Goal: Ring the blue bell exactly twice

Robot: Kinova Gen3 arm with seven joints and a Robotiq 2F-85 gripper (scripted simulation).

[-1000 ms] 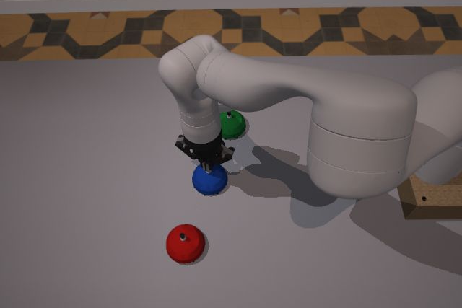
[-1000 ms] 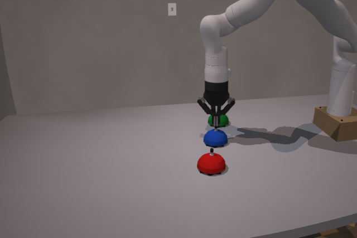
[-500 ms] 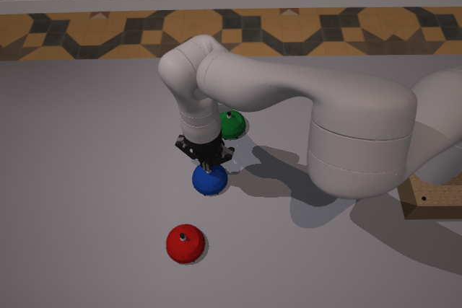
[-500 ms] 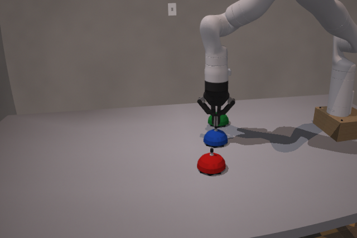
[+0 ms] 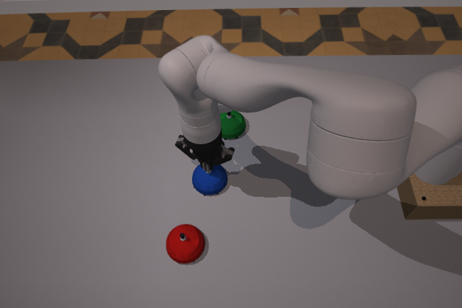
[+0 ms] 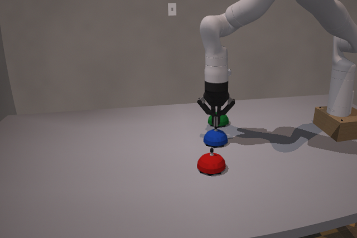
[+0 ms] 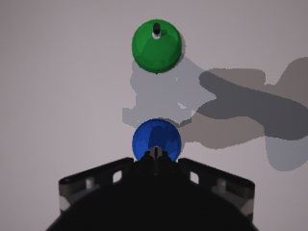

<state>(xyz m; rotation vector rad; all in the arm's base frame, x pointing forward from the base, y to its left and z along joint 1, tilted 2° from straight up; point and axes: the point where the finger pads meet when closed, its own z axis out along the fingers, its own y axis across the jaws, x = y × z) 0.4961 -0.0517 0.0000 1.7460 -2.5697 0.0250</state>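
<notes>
Now: the blue bell 40 mm below my hand. Also, from my hand: green bell (150 mm to the right, 60 mm behind, 40 mm below); red bell (150 mm to the left, 60 mm ahead, 40 mm below).
</notes>
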